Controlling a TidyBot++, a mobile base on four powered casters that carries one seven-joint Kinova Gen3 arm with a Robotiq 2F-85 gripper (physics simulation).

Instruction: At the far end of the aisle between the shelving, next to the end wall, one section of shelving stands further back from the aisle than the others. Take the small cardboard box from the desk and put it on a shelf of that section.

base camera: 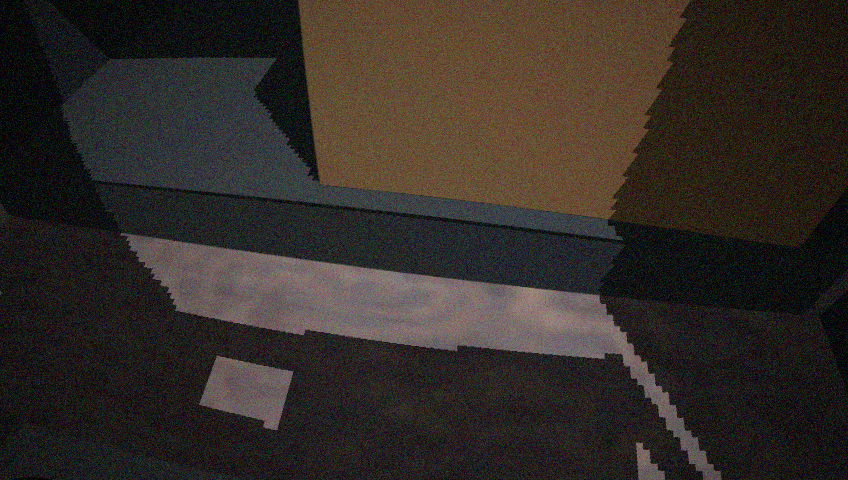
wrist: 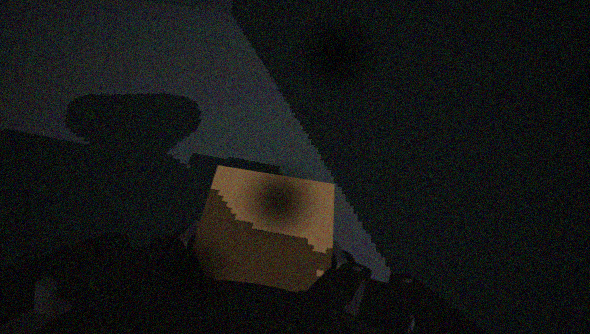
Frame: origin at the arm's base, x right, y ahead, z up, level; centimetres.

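Seen in the pictures: gripper, fingertip midpoint: (wrist: 264,248).
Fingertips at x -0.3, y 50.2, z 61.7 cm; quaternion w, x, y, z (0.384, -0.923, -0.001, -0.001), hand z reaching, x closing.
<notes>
Offsets run from my fingertips to a thing's top centre. "*": to the spot under its first point. Level surfaces: height alone.
The small cardboard box {dz +3.2, dx +0.0, dy -1.8 cm} (wrist: 270,255) is brown, partly lit and partly in shadow, in the lower middle of the wrist view. My gripper (wrist: 264,248) is shut on it, with a dark finger at each side of the box. Behind the box is a flat grey surface {dz -2.3 cm} (wrist: 240,110) with a rounded dark shadow on it; whether the box touches it cannot be told. In the base view a low grey-blue shelf board {dz -93.7 cm} (base camera: 178,124) of the shelving runs across. Which section this is cannot be told. The gripper does not show in the base view.
A large orange-brown box {* dz -84.6, dx +2.4, dy -10.9 cm} (base camera: 476,107) stands on the low shelf board, close to its front edge, filling the upper middle and right. The board's front face {* dz -97.3, dx -6.2, dy -12.6 cm} (base camera: 357,237) is close ahead. Brown floor {dz -101.3 cm} (base camera: 416,410) with bright light patches lies before it. The wrist view's right side is very dark.
</notes>
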